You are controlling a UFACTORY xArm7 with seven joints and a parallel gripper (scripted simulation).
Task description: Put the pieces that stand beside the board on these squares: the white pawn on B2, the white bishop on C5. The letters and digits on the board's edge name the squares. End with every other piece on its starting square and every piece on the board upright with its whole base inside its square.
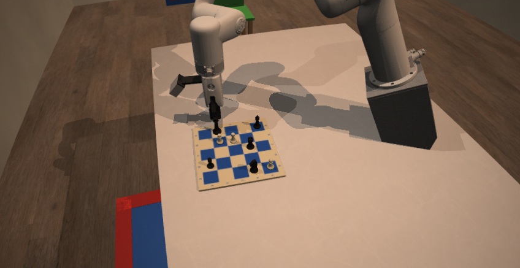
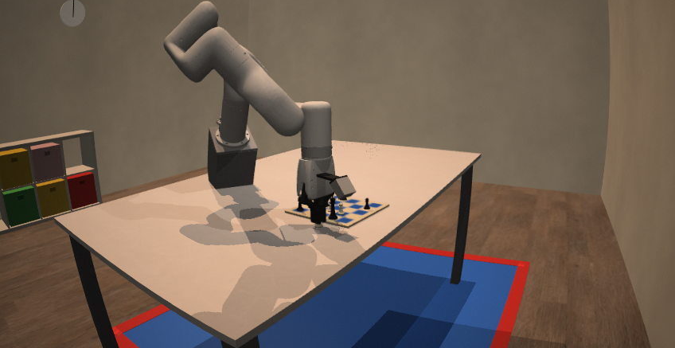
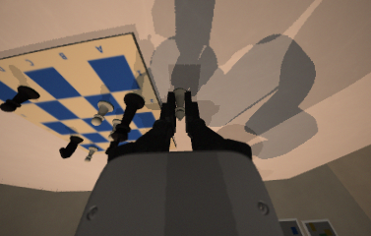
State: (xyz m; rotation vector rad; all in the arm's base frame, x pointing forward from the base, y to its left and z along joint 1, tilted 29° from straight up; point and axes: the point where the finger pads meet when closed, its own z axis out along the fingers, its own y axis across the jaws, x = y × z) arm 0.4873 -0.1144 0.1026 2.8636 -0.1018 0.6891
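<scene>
The white bishop lies 1 cm below my hand. Round my hand: black pawn 4 cm ahead, 18 cm to the left, 1 cm below; then chessboard 3 cm behind, 14 cm to the left, 3 cm below; then tall black piece 6 cm to the left, 1 cm above.
</scene>
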